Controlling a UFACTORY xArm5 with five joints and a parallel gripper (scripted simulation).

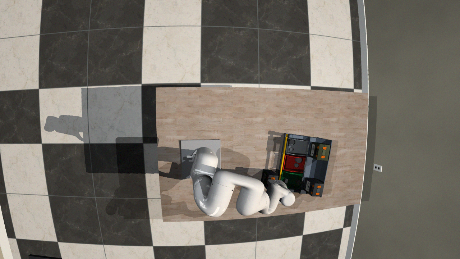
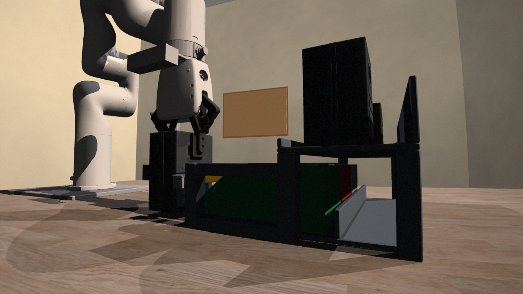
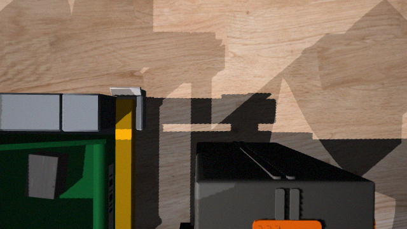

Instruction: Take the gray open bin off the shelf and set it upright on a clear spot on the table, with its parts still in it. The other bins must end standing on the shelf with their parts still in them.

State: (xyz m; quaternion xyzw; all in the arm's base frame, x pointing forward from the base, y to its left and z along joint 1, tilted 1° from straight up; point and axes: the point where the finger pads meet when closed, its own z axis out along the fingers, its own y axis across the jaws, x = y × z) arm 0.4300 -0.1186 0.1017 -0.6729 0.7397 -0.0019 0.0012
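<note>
My gripper is now 40 mm above the dark box. Round my hand: red bin (190 mm ahead, 90 mm to the left, 70 mm below); yellow bar (90 mm ahead, 100 mm to the left, 50 mm below); green bin (180 mm ahead, 20 mm to the right, 70 mm below).
</note>
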